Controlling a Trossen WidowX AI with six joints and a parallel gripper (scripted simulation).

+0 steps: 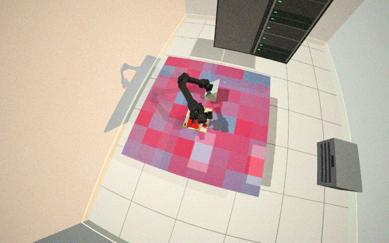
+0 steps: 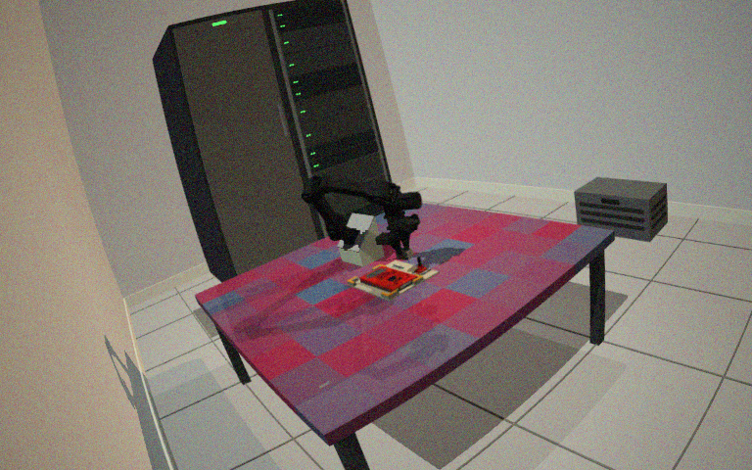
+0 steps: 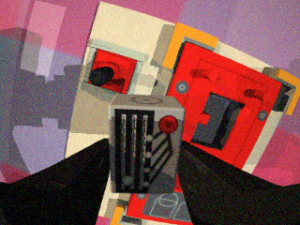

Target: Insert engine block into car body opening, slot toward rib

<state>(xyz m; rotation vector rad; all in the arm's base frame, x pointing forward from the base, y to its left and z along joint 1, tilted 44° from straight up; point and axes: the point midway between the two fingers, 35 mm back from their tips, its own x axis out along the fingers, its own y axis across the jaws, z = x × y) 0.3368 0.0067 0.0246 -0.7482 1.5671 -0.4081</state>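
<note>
Now: gripper tip 8 cm above the beige fixture plate, 6 cm to the left of it and 4 cm past it. Round my gripper tip: grey engine block 1 cm to the left, 1 cm below.
</note>
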